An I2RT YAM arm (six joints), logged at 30 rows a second.
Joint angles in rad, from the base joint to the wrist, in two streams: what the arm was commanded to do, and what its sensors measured. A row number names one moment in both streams.
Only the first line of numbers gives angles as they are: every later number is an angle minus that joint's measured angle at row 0.
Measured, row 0:
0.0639, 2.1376, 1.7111, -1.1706, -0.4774, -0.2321
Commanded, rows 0 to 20:
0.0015, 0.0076, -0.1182, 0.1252, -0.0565, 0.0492
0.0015, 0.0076, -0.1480, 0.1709, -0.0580, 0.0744
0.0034, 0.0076, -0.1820, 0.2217, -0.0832, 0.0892
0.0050, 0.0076, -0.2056, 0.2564, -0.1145, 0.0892
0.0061, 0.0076, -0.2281, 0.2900, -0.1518, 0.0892
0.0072, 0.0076, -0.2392, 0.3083, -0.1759, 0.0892
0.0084, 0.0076, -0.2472, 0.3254, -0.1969, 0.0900
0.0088, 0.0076, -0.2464, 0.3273, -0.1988, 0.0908
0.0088, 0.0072, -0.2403, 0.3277, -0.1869, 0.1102
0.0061, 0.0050, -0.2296, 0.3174, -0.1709, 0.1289
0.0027, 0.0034, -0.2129, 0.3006, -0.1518, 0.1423
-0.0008, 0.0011, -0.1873, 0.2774, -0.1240, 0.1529
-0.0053, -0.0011, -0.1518, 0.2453, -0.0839, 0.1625
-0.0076, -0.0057, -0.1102, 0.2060, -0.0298, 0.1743
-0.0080, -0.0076, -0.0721, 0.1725, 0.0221, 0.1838
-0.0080, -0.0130, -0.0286, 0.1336, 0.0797, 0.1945
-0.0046, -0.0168, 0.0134, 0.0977, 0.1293, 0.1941
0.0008, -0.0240, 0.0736, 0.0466, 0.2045, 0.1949
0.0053, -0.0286, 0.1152, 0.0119, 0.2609, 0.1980
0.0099, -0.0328, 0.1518, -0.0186, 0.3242, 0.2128
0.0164, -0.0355, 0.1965, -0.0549, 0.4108, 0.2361
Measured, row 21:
0.0038, 0.0011, 0.0759, -0.0019, 0.1415, 0.1766
